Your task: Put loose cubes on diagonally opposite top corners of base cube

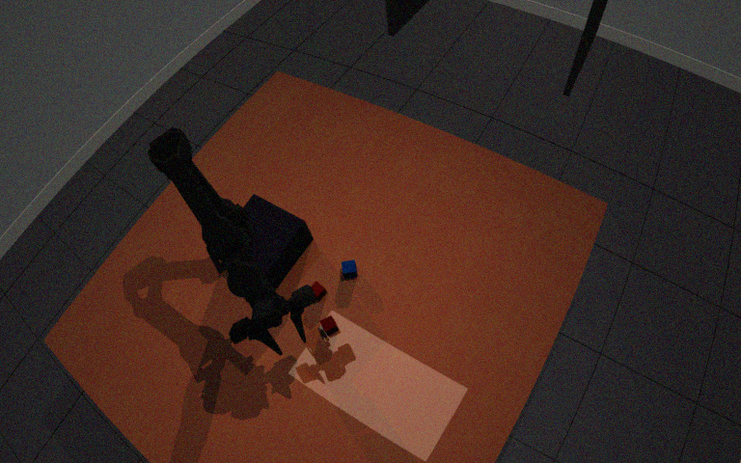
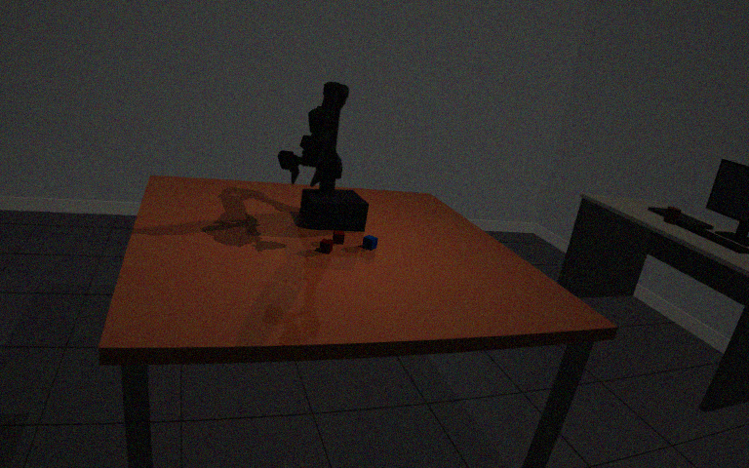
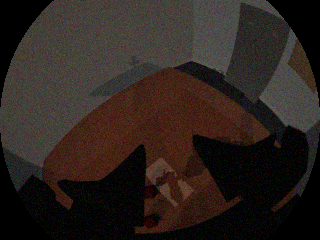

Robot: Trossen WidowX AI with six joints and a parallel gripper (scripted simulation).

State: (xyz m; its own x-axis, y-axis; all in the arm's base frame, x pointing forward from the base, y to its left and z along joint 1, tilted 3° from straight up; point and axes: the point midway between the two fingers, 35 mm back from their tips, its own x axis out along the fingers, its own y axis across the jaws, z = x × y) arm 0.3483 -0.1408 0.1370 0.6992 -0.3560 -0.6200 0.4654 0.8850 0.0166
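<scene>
Now: the blue base cube 8 cm behind my gripper tip, 26 cm to the left of it and 20 cm below it.
</scene>
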